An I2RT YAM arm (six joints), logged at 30 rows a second.
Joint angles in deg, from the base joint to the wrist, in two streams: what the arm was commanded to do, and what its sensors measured. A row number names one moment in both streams.
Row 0, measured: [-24.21 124.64 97.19 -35.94 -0.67 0.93]
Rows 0 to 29, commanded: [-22.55 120.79 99.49 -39.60 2.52 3.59]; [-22.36 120.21 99.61 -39.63 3.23 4.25]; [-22.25 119.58 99.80 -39.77 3.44 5.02]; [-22.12 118.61 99.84 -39.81 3.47 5.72]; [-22.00 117.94 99.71 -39.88 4.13 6.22]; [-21.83 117.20 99.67 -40.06 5.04 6.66]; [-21.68 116.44 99.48 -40.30 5.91 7.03]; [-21.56 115.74 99.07 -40.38 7.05 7.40]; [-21.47 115.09 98.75 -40.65 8.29 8.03]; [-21.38 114.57 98.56 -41.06 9.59 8.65]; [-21.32 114.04 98.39 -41.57 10.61 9.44]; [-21.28 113.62 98.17 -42.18 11.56 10.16]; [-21.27 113.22 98.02 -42.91 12.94 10.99]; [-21.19 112.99 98.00 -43.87 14.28 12.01]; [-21.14 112.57 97.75 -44.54 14.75 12.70]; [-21.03 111.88 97.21 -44.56 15.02 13.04]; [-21.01 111.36 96.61 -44.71 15.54 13.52]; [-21.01 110.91 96.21 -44.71 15.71 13.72]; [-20.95 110.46 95.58 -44.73 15.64 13.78]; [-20.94 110.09 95.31 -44.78 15.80 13.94]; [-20.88 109.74 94.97 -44.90 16.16 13.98]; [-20.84 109.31 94.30 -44.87 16.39 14.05]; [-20.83 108.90 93.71 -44.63 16.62 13.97]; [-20.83 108.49 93.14 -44.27 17.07 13.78]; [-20.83 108.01 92.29 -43.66 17.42 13.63]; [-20.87 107.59 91.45 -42.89 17.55 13.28]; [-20.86 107.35 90.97 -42.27 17.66 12.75]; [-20.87 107.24 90.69 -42.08 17.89 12.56]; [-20.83 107.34 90.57 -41.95 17.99 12.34]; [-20.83 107.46 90.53 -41.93 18.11 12.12]
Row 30, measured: [-21.19 110.89 90.91 -43.68 16.08 12.29]
